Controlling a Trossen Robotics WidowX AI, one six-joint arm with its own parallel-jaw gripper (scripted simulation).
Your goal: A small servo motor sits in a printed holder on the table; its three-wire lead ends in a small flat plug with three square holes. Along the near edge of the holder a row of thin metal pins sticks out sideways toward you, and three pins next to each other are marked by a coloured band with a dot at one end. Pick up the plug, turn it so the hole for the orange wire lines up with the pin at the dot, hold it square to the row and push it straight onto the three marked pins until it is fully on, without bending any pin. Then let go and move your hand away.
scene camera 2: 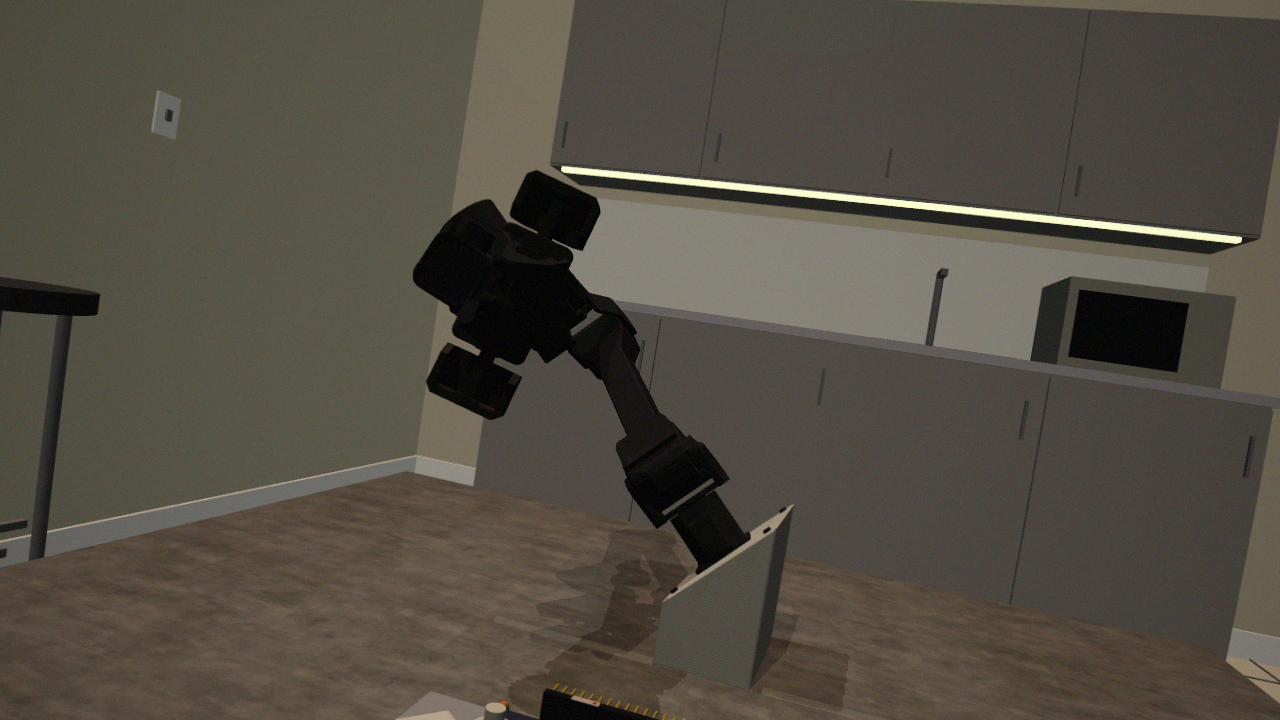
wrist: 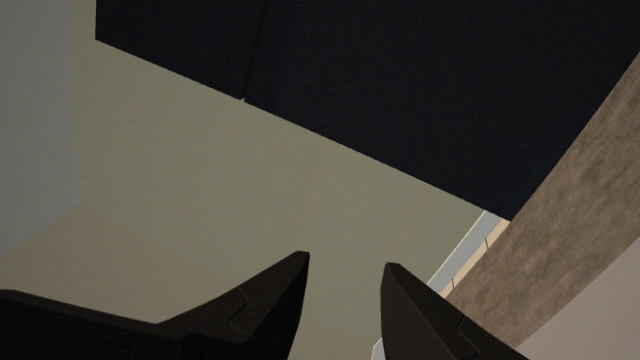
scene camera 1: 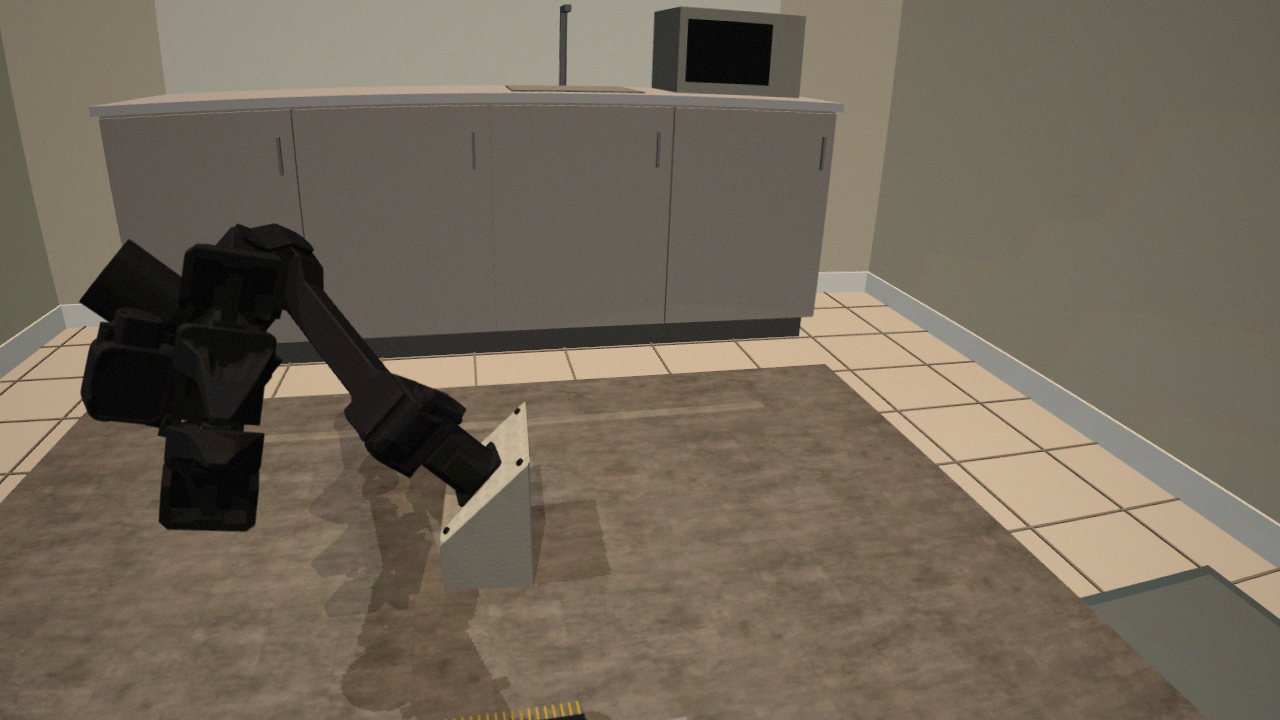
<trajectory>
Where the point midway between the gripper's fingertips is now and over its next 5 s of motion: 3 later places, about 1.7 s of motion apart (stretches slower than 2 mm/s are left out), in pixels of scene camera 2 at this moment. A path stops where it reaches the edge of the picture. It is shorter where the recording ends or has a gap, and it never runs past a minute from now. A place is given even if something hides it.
My gripper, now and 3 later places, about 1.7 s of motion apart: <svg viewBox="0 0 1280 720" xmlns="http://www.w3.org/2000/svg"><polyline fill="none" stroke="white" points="498,279 413,317 423,577 418,705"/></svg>
</trajectory>
